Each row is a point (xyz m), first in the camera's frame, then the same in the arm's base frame.
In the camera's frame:
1: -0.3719 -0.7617 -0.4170
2: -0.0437 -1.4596 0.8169
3: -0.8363 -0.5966 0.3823
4: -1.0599 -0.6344 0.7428
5: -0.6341 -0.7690 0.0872
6: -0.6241 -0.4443 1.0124
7: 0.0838 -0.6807 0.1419
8: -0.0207 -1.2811 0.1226
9: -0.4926 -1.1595 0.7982
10: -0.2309 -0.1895 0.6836
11: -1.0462 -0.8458 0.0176
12: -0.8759 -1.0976 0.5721
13: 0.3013 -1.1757 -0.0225
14: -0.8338 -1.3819 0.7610
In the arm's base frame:
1: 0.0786 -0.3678 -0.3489
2: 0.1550 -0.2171 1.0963
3: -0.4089 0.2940 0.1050
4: -0.6652 0.5051 0.3718
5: -0.2213 -0.0421 0.0074
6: -0.2244 0.7691 0.5583
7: 0.4925 -0.0190 0.1343
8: 0.2718 -0.4947 0.4453
9: -0.2214 0.0593 0.8245
10: 0.2382 0.7301 0.2235
11: -0.6330 -0.0990 -0.0808
12: -0.5641 0.0152 0.5373
13: 0.6194 -0.5339 0.3294
14: -0.5959 -0.1014 0.8592

